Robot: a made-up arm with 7 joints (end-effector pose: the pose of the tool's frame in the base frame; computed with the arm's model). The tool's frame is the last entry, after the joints.
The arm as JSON. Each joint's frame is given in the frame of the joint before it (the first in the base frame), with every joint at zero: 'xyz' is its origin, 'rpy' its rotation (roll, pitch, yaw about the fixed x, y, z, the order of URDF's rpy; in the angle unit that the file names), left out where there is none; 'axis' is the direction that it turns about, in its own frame. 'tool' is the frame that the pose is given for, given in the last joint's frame.
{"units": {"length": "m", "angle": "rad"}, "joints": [
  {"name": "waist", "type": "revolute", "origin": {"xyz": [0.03, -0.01, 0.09]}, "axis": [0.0, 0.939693, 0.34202]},
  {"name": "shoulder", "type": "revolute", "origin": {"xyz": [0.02, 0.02, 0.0]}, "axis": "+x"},
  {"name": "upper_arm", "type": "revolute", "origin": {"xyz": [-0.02, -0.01, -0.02]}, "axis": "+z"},
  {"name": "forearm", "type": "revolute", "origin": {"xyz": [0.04, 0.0, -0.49]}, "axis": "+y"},
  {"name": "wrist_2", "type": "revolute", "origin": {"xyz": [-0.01, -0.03, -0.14]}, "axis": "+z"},
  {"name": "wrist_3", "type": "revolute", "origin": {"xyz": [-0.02, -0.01, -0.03]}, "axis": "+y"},
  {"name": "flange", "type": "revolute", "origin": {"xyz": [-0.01, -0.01, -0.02]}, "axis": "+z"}
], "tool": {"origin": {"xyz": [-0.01, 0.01, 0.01], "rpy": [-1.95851, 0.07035, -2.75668]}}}
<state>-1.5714 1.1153 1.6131 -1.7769 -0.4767 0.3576 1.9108</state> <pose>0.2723 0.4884 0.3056 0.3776 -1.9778 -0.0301</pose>
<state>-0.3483 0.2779 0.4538 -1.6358 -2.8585 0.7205 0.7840</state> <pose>0.3628 0.1847 -0.2579 0.9175 1.6318 1.7000</pose>
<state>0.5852 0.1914 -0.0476 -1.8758 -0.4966 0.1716 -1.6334</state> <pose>-0.0522 0.0681 -0.4376 -2.0139 -2.0056 -0.2995</pose>
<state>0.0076 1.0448 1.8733 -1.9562 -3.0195 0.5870 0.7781</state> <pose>-0.0210 0.4531 0.0223 0.7355 -1.0694 -2.5757</pose>
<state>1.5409 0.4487 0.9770 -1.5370 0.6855 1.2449 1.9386</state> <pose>-0.4890 0.2258 -0.0267 -1.4050 0.1394 0.9989</pose>
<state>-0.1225 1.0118 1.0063 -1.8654 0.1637 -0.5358 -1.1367</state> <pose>0.2167 0.4960 -0.0151 1.2698 0.8873 1.7117</pose>
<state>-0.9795 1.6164 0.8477 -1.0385 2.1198 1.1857 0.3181</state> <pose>0.1956 0.5147 0.3704 0.6691 -0.1365 -1.8487</pose>
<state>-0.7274 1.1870 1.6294 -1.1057 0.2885 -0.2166 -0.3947</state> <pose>0.2517 0.6251 0.1122 0.1976 0.2408 0.7621</pose>
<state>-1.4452 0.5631 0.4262 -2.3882 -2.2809 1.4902 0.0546</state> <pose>0.4289 0.1054 0.2157 -0.9994 0.1865 0.8433</pose>
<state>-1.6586 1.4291 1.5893 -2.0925 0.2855 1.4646 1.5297</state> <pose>0.0921 0.4465 0.3303 0.2362 -1.8404 -0.8338</pose>
